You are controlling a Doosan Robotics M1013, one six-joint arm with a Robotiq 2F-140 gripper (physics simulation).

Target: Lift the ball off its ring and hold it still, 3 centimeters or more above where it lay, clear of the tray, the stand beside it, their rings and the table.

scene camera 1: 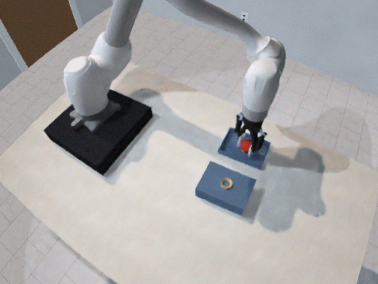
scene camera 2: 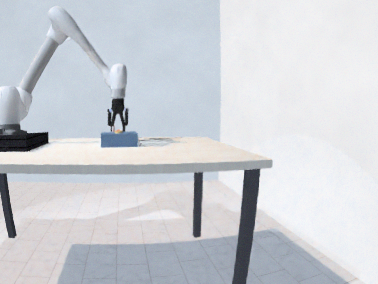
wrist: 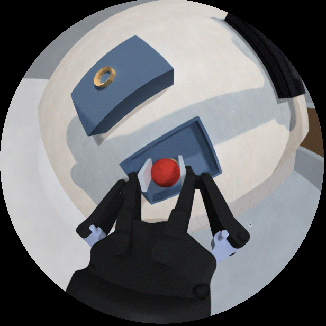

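Pixels of known places: gripper, fingertip midpoint: [scene camera 1: 245, 149]; arm's base, origin of the base link: [scene camera 1: 95, 111] [scene camera 2: 8, 134].
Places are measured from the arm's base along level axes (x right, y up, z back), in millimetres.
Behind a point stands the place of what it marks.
A red ball [scene camera 1: 246, 145] {x -224, y -3, z -649 mm} [wrist: 165, 173] sits low in the blue tray [scene camera 1: 228, 146] {x -217, y -64, z -576 mm} [wrist: 193, 145]. A small tan sliver, apparently the ring under it, shows at its upper edge in the wrist view. My gripper [scene camera 1: 245, 146] {x -231, y -46, z -647 mm} [scene camera 2: 118, 129] [wrist: 165, 163] points down over the tray, and its two pale pads are on opposite sides of the ball, against it. The gripper is shut on the ball. No gap between ball and ring can be made out. The ball cannot be told apart in scene camera 2, where the stand is in front of the tray.
The blue stand [scene camera 1: 225, 196] {x 10, y -1, z -692 mm} [scene camera 2: 119, 140] {x 31, y -34, z -682 mm} [wrist: 131, 59] is beside the tray, with a tan ring [scene camera 1: 221, 184] {x -18, y 8, z -657 mm} [wrist: 97, 80] on its top. The black base block [scene camera 1: 75, 146] {x 185, y 10, z -76 mm} [scene camera 2: 35, 142] {x 70, y -38, z -219 mm} [wrist: 270, 62] carries the arm at the other end of the pale table [scene camera 1: 150, 215] {x 208, y -67, z -495 mm} [scene camera 2: 200, 153] {x 242, y -67, z -1045 mm}.
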